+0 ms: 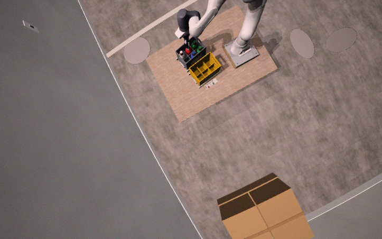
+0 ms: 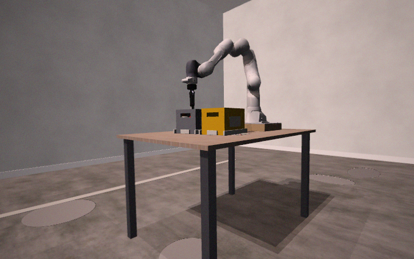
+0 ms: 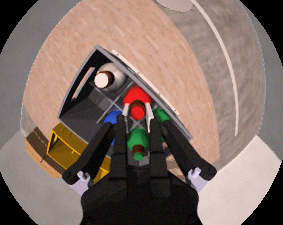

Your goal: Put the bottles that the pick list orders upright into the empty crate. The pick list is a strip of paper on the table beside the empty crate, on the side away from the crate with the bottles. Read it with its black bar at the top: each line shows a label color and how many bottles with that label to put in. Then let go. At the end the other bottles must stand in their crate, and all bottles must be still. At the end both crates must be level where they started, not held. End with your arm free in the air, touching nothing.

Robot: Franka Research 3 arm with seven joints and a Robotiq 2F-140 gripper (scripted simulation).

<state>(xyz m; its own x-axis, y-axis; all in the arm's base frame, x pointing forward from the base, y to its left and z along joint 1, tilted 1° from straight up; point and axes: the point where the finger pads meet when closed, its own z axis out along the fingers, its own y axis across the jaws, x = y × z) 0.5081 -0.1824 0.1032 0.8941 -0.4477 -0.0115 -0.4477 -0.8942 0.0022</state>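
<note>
The red bottle is 80 mm below my hand. From my hand the other things lie so: blue bottle 90 mm to the left, 80 mm below, 30 mm behind; white bottle 90 mm ahead, 80 mm below, 30 mm to the left; grey crate 90 mm below, 40 mm to the left, 10 mm behind.
</note>
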